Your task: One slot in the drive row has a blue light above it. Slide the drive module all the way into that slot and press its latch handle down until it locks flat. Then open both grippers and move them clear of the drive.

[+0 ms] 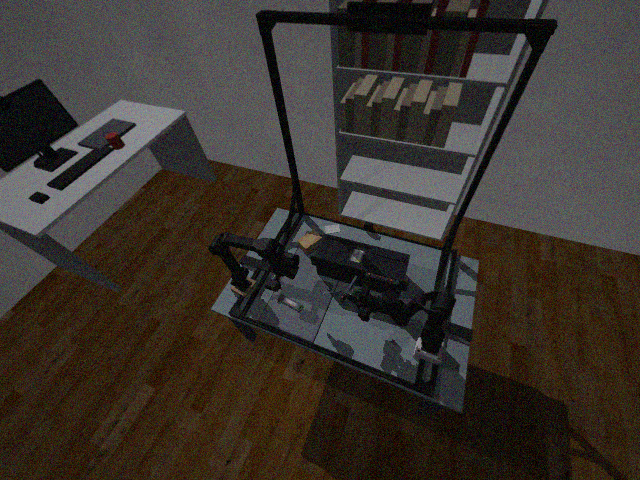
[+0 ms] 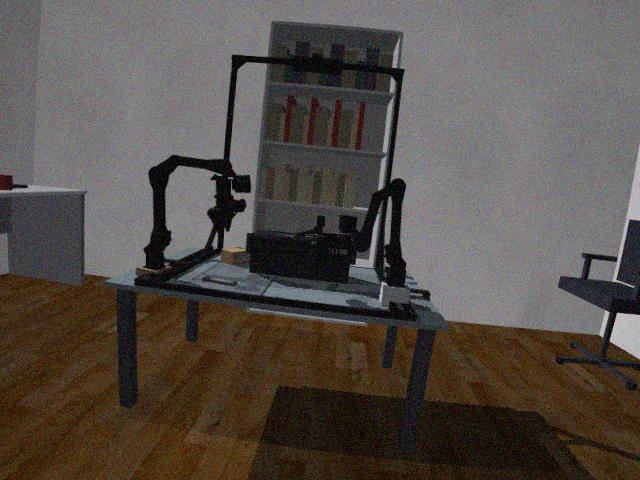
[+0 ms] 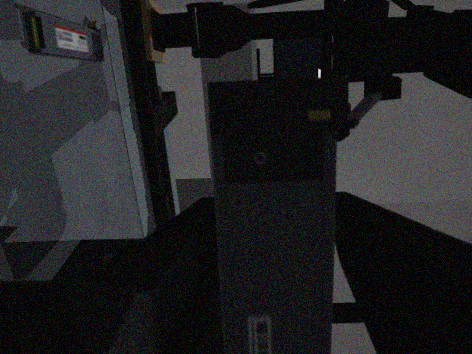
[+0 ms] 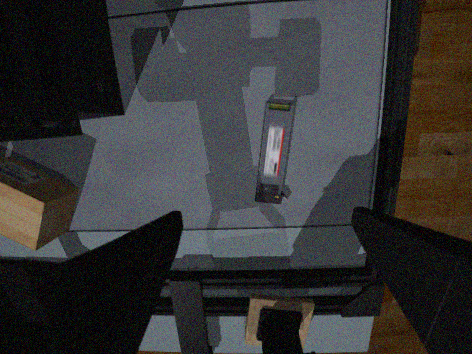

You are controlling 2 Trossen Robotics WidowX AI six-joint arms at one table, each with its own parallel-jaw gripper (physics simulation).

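Frame: origin at the left arm's base, x ahead, y left, z up, level; millimetres.
Seen in the pictures: left gripper, fingertip midpoint: (image 1: 345, 294) (image 2: 297, 238) (image 3: 273, 208); right gripper, fingertip midpoint: (image 1: 285, 280) (image 2: 223, 232) (image 3: 250, 54) (image 4: 266, 217); left arm's base, link origin: (image 1: 430, 345) (image 2: 395, 284); right arm's base, link origin: (image 1: 243, 284) (image 2: 154, 267) (image 3: 157, 32) (image 4: 278, 325).
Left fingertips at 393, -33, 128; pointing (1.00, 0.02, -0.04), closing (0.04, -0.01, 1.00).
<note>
Offsets run from my left fingertips to a thing's middle, as dx, dy, dz. "pt": to the spot under its first point. Level surfaces: height alone.
My left gripper (image 1: 358, 292) (image 2: 318, 233) (image 3: 273, 208) is shut on the long dark drive module {-6, -29, +6} (image 3: 273, 228). It holds the module in the air by the black drive chassis {+2, -230, -113} (image 1: 366, 259) (image 2: 299, 259) in the middle of the table. A grey latch handle {+4, +29, +26} (image 3: 364, 102) sticks out at the module's far end. I cannot make out the blue light or the slots. My right gripper (image 2: 219, 224) (image 4: 266, 217) is open and empty, high above the table's left part.
A second grey module with a red and white label {pt +258, +53, -189} (image 1: 294, 302) (image 2: 220, 281) (image 4: 273, 151) lies flat on the table {dz -201} (image 1: 366, 343) below the right gripper. A wooden block {+334, -307, -169} (image 1: 310, 240) (image 2: 234, 255) sits left of the chassis. A black gantry frame (image 1: 280, 119) surrounds the table. A bookshelf (image 2: 337, 29) stands behind.
</note>
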